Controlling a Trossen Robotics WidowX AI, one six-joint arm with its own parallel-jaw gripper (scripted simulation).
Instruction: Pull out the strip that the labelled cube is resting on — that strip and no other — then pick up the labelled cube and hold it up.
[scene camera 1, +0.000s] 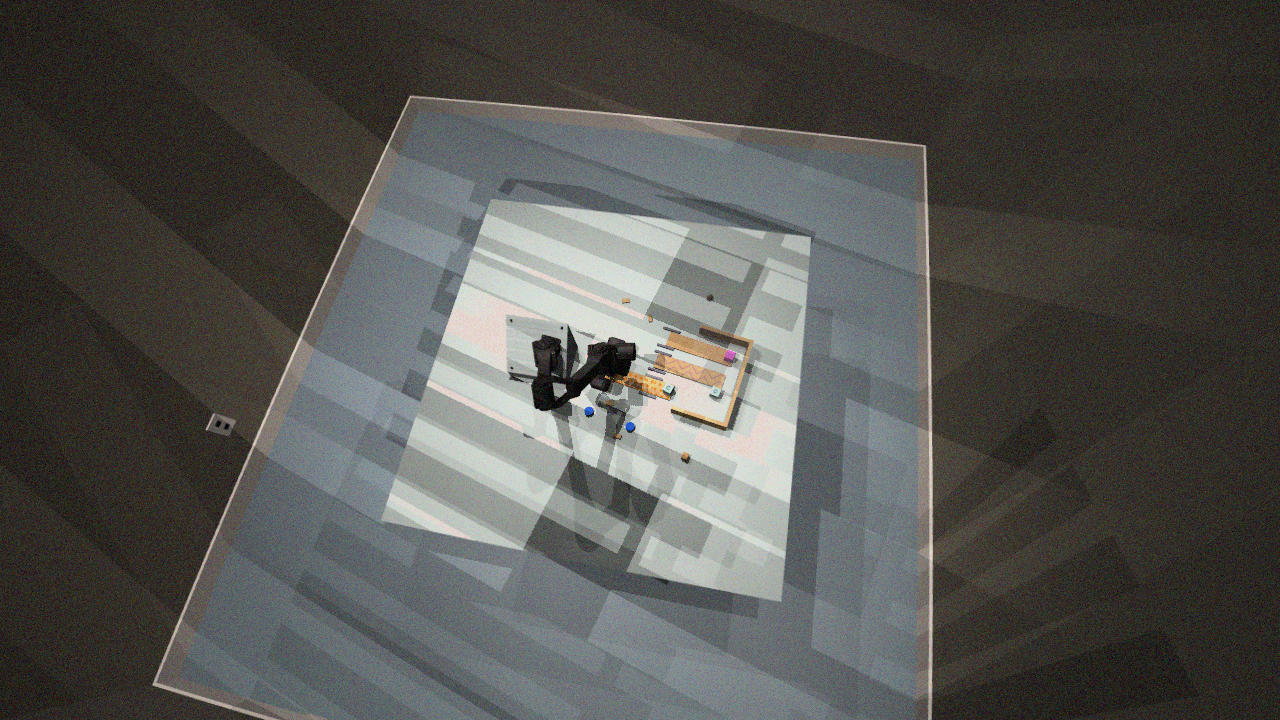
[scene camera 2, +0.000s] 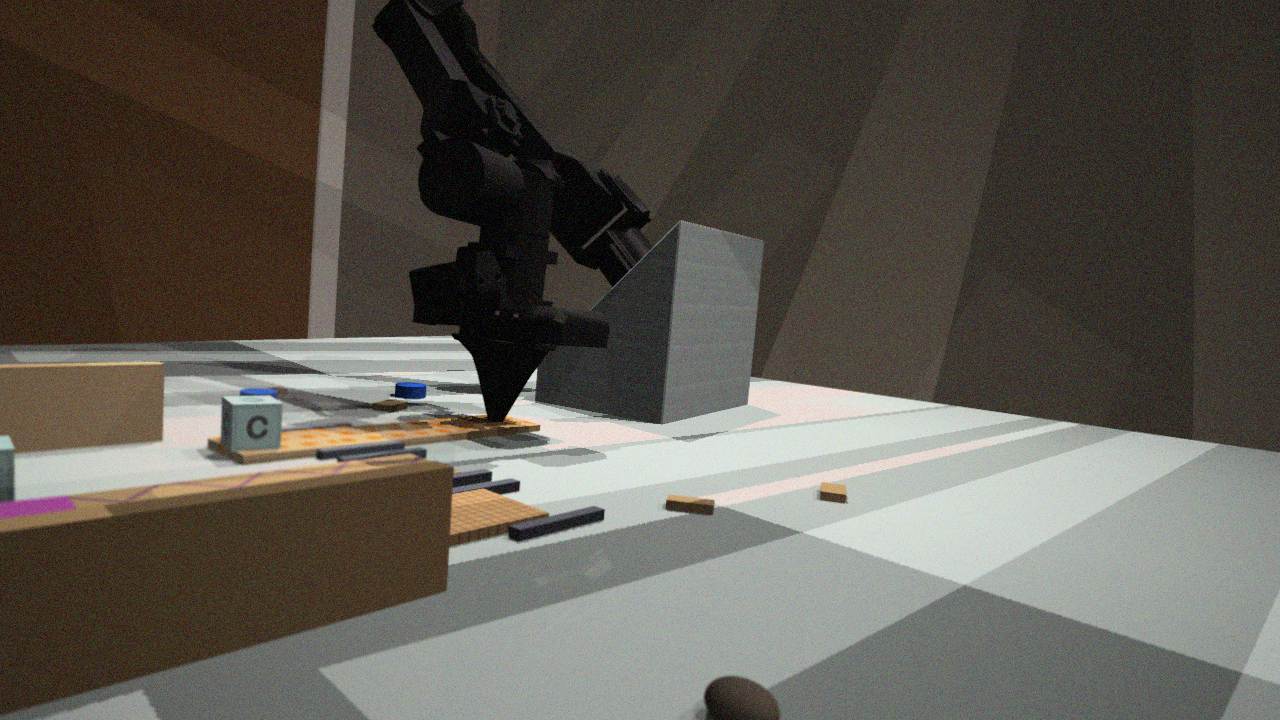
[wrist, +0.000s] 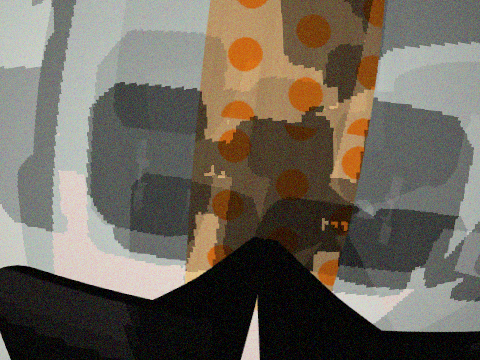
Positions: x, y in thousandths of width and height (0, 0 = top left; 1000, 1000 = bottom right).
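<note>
What I can see here is my gripper (scene camera 2: 387, 585), and from the wrist I can see the gripper (wrist: 547, 696) too.
</note>
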